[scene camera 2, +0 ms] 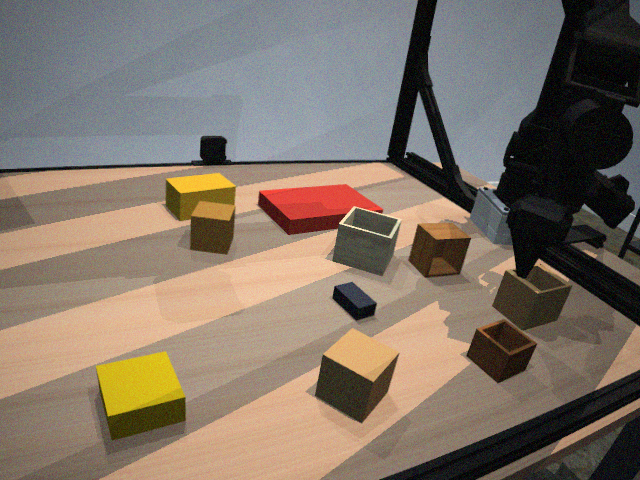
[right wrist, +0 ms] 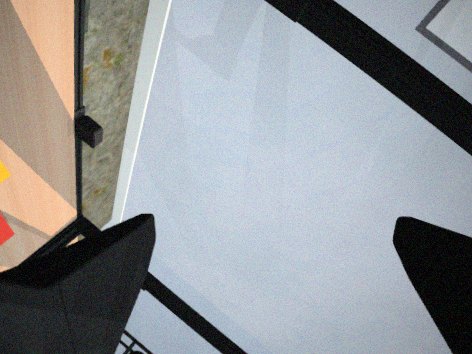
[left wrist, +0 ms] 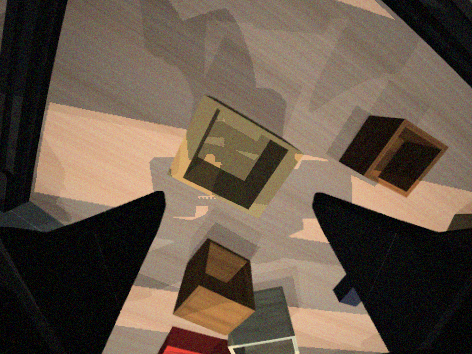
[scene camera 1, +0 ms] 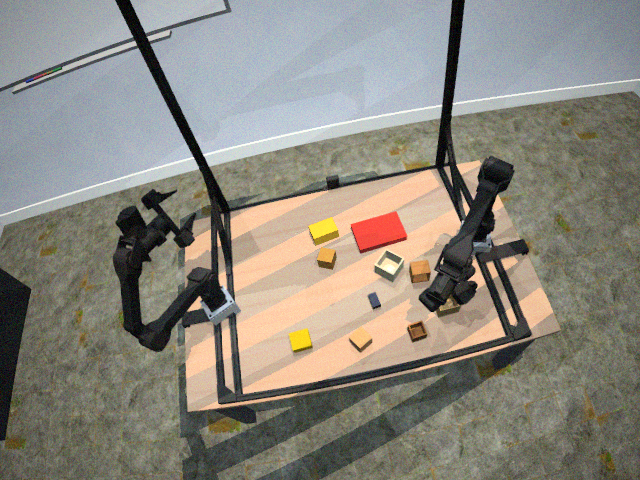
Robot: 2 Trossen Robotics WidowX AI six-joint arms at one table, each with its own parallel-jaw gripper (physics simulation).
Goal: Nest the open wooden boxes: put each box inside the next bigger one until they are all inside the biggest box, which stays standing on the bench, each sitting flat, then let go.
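Seen in the pictures: left gripper, between the fingertips: (scene camera 2: 530, 263) (left wrist: 240, 199); right gripper, between the fingertips: (right wrist: 275, 228) (scene camera 1: 185, 201); left arm's base, origin of its link: (scene camera 2: 515, 201) (scene camera 1: 476, 233); right arm's base, origin of its link: (scene camera 1: 216, 301).
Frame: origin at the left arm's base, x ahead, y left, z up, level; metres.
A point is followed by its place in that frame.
Observation:
The olive box (scene camera 1: 448, 308) @(x 0.100, y 0.275, z -0.007 m) (scene camera 2: 529, 304) @(x 0.127, y 0.281, z -0.026 m) (left wrist: 275, 180) @(x 0.128, y 0.261, z -0.007 m) stands upright and open. The grey-green box (scene camera 1: 385, 272) @(x 0.304, y 0.158, z -0.017 m) (scene camera 2: 361, 250) @(x 0.309, y 0.155, z -0.033 m) (left wrist: 267, 315) @(x 0.267, y 0.149, z -0.029 m) stands upright and open. The orange-brown box (scene camera 1: 419, 272) @(x 0.195, y 0.159, z -0.002 m) (scene camera 2: 439, 250) @(x 0.179, y 0.117, z -0.045 m) (left wrist: 215, 307) @(x 0.188, y 0.147, z -0.002 m) lies on its side near it. The dark brown box (scene camera 1: 417, 330) @(x 0.190, y 0.334, z -0.058 m) (scene camera 2: 496, 356) @(x 0.209, y 0.362, z -0.036 m) (left wrist: 362, 142) @(x 0.170, y 0.334, z -0.048 m) stands open nearer the front edge. All four are apart. My left gripper (scene camera 1: 448, 297) @(x 0.116, y 0.240, z 0.009 m) (left wrist: 240, 199) @(x 0.116, y 0.240, z 0.009 m) is open and empty, close above the olive box, which hides one finger's tip in no wrist view. My right gripper (scene camera 1: 184, 203) @(x 0.875, y 0.145, z 0.310 m) (right wrist: 275, 228) @(x 0.875, y 0.145, z 0.310 m) is open and empty, raised off the table's left side.
A red slab (scene camera 1: 378, 231) @(x 0.339, y -0.011, z -0.036 m) (scene camera 2: 315, 204) @(x 0.351, y 0.003, z -0.037 m), yellow blocks (scene camera 1: 324, 230) @(x 0.525, y 0.009, z -0.016 m) (scene camera 1: 300, 339) @(x 0.547, y 0.403, z -0.034 m) (scene camera 2: 139, 392) @(x 0.546, y 0.415, z -0.034 m), an orange cube (scene camera 1: 326, 257) @(x 0.502, y 0.119, z -0.012 m) (scene camera 2: 211, 227) @(x 0.506, y 0.134, z -0.025 m), a tan cube (scene camera 1: 360, 338) @(x 0.361, y 0.389, z -0.011 m) (scene camera 2: 356, 377) @(x 0.371, y 0.410, z -0.016 m) and a navy block (scene camera 1: 374, 300) @(x 0.333, y 0.247, z -0.044 m) (scene camera 2: 354, 300) @(x 0.337, y 0.256, z -0.044 m) lie around. Black frame rails (scene camera 1: 361, 372) @(x 0.349, y 0.486, z -0.040 m) edge the table.

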